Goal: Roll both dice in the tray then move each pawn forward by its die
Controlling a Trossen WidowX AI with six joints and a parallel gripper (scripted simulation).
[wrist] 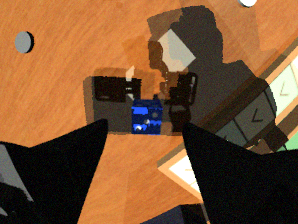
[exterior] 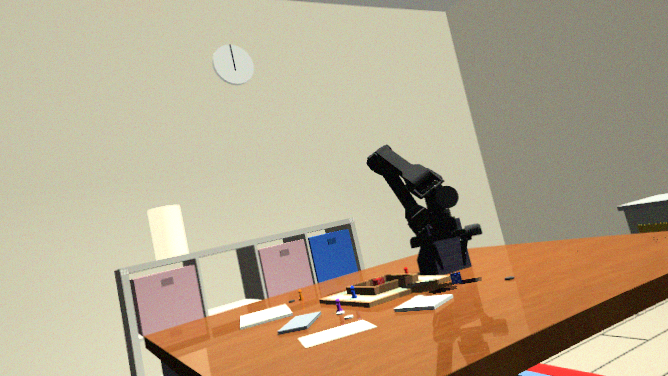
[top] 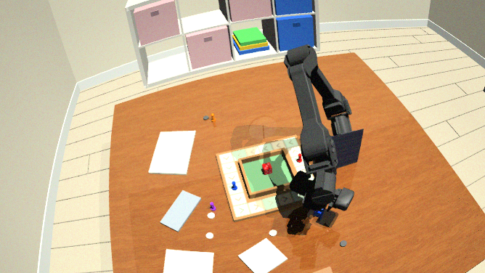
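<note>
Now: gripper tip 22 cm to the left of the red pawn, 4 cm past it and 1 cm above it. Round my gripper tip: green tray 21 cm to the right, 8 cm ahead, 3 cm below; purple pawn 28 cm ahead, 16 cm to the right, 3 cm below; blue pawn 21 cm to the right, 19 cm ahead, 1 cm below.
</note>
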